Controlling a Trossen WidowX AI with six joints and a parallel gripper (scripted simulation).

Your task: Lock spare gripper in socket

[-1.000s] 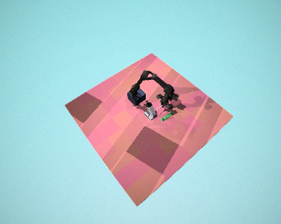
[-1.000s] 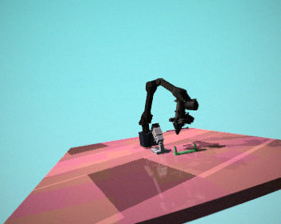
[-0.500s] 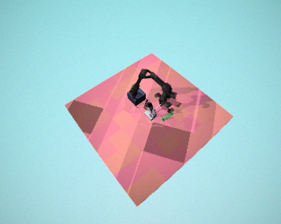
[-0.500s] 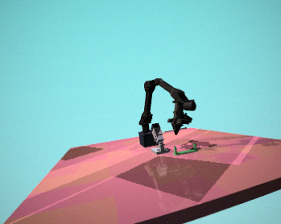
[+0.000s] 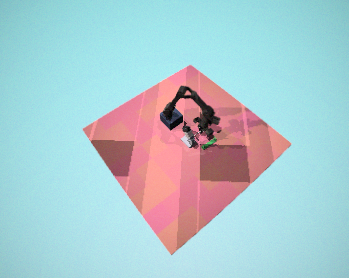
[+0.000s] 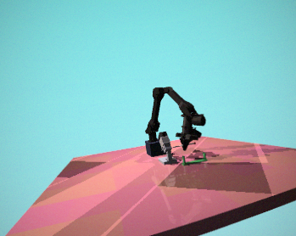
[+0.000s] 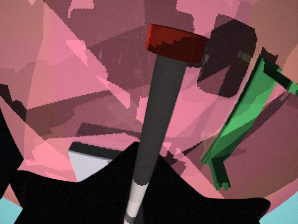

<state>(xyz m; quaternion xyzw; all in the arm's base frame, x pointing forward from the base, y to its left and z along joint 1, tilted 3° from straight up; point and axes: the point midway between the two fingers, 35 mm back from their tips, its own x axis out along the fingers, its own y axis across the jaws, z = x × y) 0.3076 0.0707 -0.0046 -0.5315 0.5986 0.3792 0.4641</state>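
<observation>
The grey mount is 100 mm to the right of my gripper tip and 30 mm behind it. From my gripper tip the other things lie so: green rest 100 mm ahead, 30 mm below, 10 mm to the right; spare gripper 100 mm to the right, 70 mm above, 50 mm behind.
</observation>
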